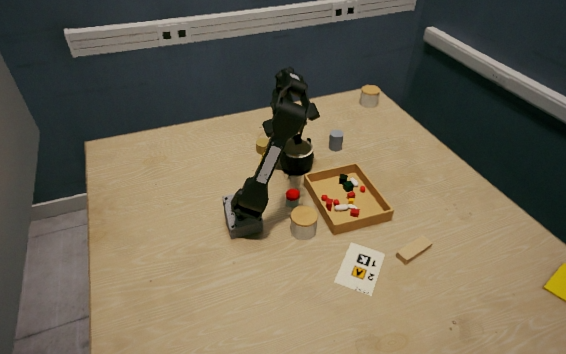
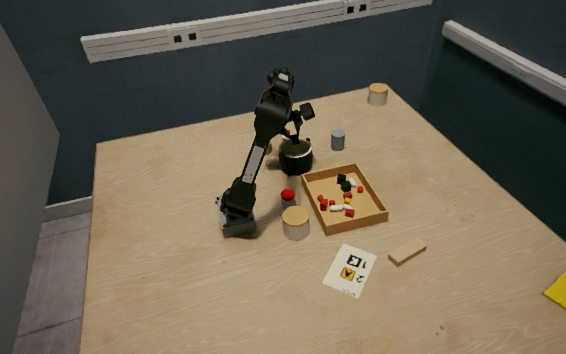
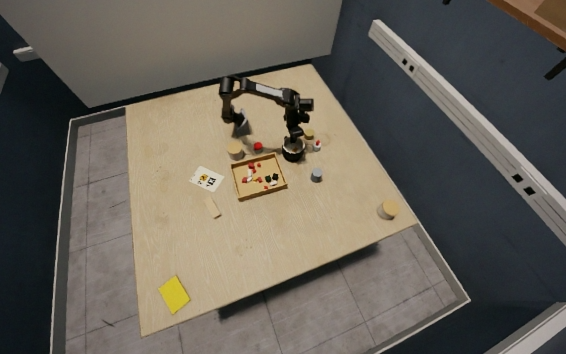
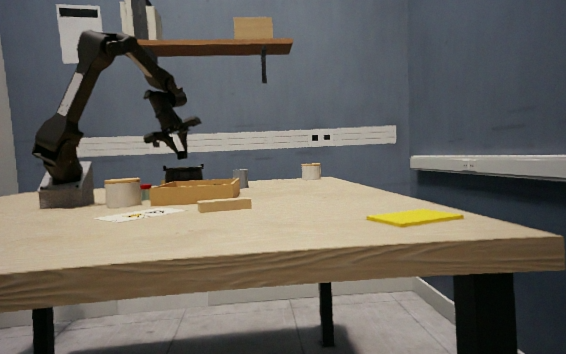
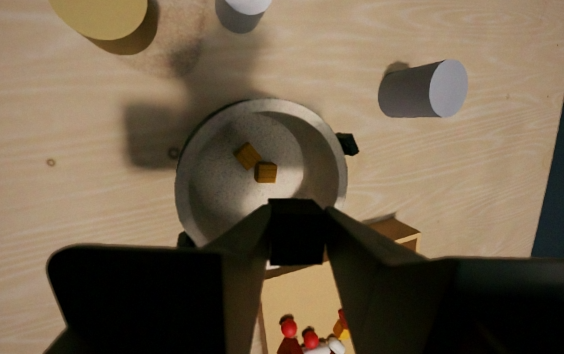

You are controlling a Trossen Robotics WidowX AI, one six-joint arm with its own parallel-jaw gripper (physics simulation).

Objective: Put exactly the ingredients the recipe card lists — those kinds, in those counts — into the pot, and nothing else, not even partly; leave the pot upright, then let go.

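Places are measured from the arm's base along level axes (x ahead, y left, z up), in metres.
Pixels of known places: gripper, fingertip midpoint: (image 1: pixel 297 137) (image 2: pixel 294 137) (image 3: pixel 294 139) (image 4: pixel 183 154) (image 5: pixel 297 214); arm's base, origin of the base link: (image 1: pixel 244 207) (image 2: pixel 236 207) (image 3: pixel 240 119) (image 4: pixel 67 174).
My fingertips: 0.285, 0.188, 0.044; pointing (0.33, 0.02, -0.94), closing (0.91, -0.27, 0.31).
Observation:
For each thing: its top centre in the pictures, then the offset to it from my fingertips, as dx, dy, dz.
- black cube, middle of its top: (image 5: pixel 306 244) -0.003, -0.009, +0.012
- dark pot, middle of its top: (image 5: pixel 275 196) (image 4: pixel 183 164) (image 2: pixel 295 145) (image 1: pixel 297 145) (image 3: pixel 293 143) +0.000, -0.002, -0.034
- recipe card, middle of its top: (image 4: pixel 142 214) (image 2: pixel 350 268) (image 1: pixel 360 267) (image 3: pixel 206 178) -0.062, -0.479, -0.128
- wooden tray, middle of its top: (image 5: pixel 349 342) (image 4: pixel 200 182) (image 2: pixel 342 191) (image 1: pixel 346 191) (image 3: pixel 257 173) +0.054, -0.237, -0.084
- red-lidded jar, middle of its top: (image 4: pixel 142 185) (image 2: pixel 287 193) (image 1: pixel 292 193) (image 3: pixel 257 145) -0.107, -0.164, -0.086
- larger jar, middle of its top: (image 4: pixel 122 179) (image 2: pixel 295 215) (image 1: pixel 304 215) (image 3: pixel 234 147) -0.134, -0.284, -0.061
- blue-grey cylinder, middle of its top: (image 5: pixel 449 89) (image 4: pixel 240 169) (image 2: pixel 338 132) (image 1: pixel 336 133) (image 3: pixel 317 172) +0.190, +0.029, -0.063
- red-topped white bottle, middle of its top: (image 3: pixel 318 141) +0.029, +0.136, -0.065
- yellow cylinder, middle of its top: (image 1: pixel 263 142) (image 3: pixel 309 132) -0.065, +0.142, -0.090
- wooden block, middle of its top: (image 4: pixel 224 199) (image 2: pixel 407 249) (image 1: pixel 415 247) (image 3: pixel 211 206) +0.107, -0.504, -0.107
My gripper (image 2: pixel 295 138) (image 3: pixel 294 137) (image 4: pixel 181 150) (image 5: pixel 297 214) is shut on a black cube (image 5: pixel 296 245) and holds it above the near side of the pot opening. The dark pot (image 1: pixel 296 166) (image 2: pixel 296 164) (image 3: pixel 293 155) (image 4: pixel 183 174) (image 5: pixel 215 172) stands upright. Two orange-yellow cubes (image 5: pixel 266 172) lie on its floor. The recipe card (image 1: pixel 346 272) (image 2: pixel 336 272) (image 3: pixel 199 173) shows a black K with 1 and a yellow A with 2. The wooden tray (image 1: pixel 363 225) (image 2: pixel 357 226) (image 4: pixel 195 195) holds black, dark green, red and yellow pieces and white capsules.
A red-lidded jar (image 1: pixel 292 197) and a larger jar (image 1: pixel 303 223) stand between arm base and tray. A blue-grey cylinder (image 3: pixel 316 175) (image 5: pixel 422 90), a red-topped white bottle (image 3: pixel 317 146) and a yellow cylinder (image 3: pixel 309 134) stand near the pot. A wooden block (image 1: pixel 414 250) lies beside the card.

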